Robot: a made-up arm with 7 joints. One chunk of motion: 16 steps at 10 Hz.
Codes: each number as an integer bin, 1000 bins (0 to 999) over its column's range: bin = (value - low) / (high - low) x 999, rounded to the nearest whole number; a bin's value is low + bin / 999 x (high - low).
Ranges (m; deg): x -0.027..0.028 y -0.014..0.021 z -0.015..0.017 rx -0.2..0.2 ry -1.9..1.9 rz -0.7..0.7
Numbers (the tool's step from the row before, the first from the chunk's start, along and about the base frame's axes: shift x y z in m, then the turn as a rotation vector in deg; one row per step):
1: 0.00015 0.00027 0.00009 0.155 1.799 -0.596
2: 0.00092 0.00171 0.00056 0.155 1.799 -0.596
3: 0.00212 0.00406 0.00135 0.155 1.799 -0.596
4: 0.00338 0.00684 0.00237 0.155 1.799 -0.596
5: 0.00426 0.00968 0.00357 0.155 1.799 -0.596
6: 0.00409 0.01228 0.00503 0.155 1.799 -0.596
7: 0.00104 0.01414 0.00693 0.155 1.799 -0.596
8: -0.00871 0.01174 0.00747 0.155 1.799 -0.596
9: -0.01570 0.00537 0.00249 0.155 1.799 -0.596
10: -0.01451 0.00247 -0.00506 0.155 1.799 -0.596
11: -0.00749 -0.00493 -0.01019 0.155 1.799 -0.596
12: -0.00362 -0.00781 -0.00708 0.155 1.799 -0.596
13: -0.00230 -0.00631 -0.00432 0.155 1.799 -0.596
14: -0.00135 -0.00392 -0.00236 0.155 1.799 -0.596
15: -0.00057 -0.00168 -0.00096 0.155 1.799 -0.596
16: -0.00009 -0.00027 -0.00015 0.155 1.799 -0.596
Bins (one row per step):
1: 493 407 471 887 972 74
2: 507 448 486 887 972 74
3: 529 515 510 887 972 74
4: 552 595 542 887 972 74
5: 568 676 580 887 972 74
6: 565 750 625 887 972 74
7: 509 803 685 887 972 74
8: 332 735 701 887 972 74
9: 205 553 546 887 972 74
10: 227 470 310 887 972 74
11: 354 259 150 887 972 74
12: 425 177 247 887 972 74
13: 449 219 333 887 972 74
14: 466 288 395 887 972 74
15: 480 352 438 887 972 74
16: 489 392 464 887 972 74

